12 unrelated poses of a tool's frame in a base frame.
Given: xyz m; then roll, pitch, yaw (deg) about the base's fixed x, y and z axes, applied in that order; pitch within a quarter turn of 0, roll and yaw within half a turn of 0.
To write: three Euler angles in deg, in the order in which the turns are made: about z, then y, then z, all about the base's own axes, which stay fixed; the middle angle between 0 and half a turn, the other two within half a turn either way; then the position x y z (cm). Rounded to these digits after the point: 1 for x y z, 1 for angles.
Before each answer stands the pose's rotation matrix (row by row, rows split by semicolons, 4 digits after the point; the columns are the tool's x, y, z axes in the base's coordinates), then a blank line. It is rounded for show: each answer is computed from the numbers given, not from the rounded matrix.
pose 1, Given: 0.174, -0.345, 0.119, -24.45, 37.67, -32.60
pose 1, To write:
0.6668 0.2774 0.6917; -0.4265 0.9032 0.0490; -0.6111 -0.3276 0.7206

-28.2, 43.9, 4.0, 17.4, -34.5, 11.9
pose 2, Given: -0.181, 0.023, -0.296, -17.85, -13.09, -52.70
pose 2, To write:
0.5902 0.7993 0.1132; -0.7748 0.5216 0.3572; 0.2265 -0.2986 0.9271

-127.2, 22.0, 72.4, -18.1, 2.3, -29.6
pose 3, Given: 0.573, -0.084, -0.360, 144.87, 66.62, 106.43
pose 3, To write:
-0.1122 0.6351 0.7643; 0.3806 0.7379 -0.5573; -0.9179 0.2283 -0.3245

14.0, 108.9, -36.1, 57.3, -8.4, -36.0
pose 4, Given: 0.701, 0.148, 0.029, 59.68, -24.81, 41.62
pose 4, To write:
0.6786 -0.6061 0.4150; 0.6029 0.1368 -0.7860; 0.4196 0.7835 0.4582

118.2, 62.7, -62.2, 70.1, 14.8, 2.9
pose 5, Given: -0.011, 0.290, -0.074, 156.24, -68.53, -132.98
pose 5, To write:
-0.2495 -0.4140 -0.8754; -0.2678 0.8983 -0.3484; 0.9306 0.1475 -0.3350

171.0, 109.6, -158.3, -1.1, 29.0, -7.4
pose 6, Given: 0.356, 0.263, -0.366, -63.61, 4.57, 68.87
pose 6, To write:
0.3593 -0.4403 -0.8228; 0.9298 0.0937 0.3560; -0.0797 -0.8929 0.4431

-84.9, 63.7, 156.6, 35.6, 26.3, -36.6
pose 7, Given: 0.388, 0.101, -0.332, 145.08, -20.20, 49.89
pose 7, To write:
0.6046 0.4998 0.6202; 0.7178 -0.6794 -0.1523; 0.3453 0.5372 -0.7695

122.7, 140.3, -13.8, 38.8, 10.1, -33.2
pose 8, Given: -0.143, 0.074, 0.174, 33.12, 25.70, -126.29
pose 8, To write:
-0.5333 0.5348 -0.6554; -0.7263 -0.6867 0.0306; -0.4337 0.4923 0.7547

48.6, 41.0, 177.3, -14.3, 7.4, 17.4
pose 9, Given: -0.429, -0.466, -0.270, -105.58, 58.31, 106.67
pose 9, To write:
-0.1507 0.4924 -0.8572; 0.5032 -0.7081 -0.4953; -0.8509 -0.5060 -0.1411

-30.7, 98.1, -150.0, -42.9, -46.6, -27.0
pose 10, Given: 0.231, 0.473, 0.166, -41.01, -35.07, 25.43
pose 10, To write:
0.7392 0.0165 -0.6733; 0.3514 0.8434 0.4064; 0.5746 -0.5371 0.6176

-136.9, 51.9, 148.9, 23.1, 47.3, 16.6
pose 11, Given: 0.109, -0.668, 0.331, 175.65, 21.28, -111.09
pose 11, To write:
-0.3353 -0.9402 0.0594; -0.8694 0.3331 0.3649; -0.3629 0.0707 -0.9291

11.0, 158.3, 80.7, 10.9, -66.8, 33.1
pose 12, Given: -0.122, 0.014, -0.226, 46.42, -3.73, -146.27
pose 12, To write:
-0.8299 0.4220 -0.3650; -0.5541 -0.5472 0.6274; 0.0651 0.7229 0.6879

95.1, 46.5, 120.2, -12.2, 1.4, -22.6
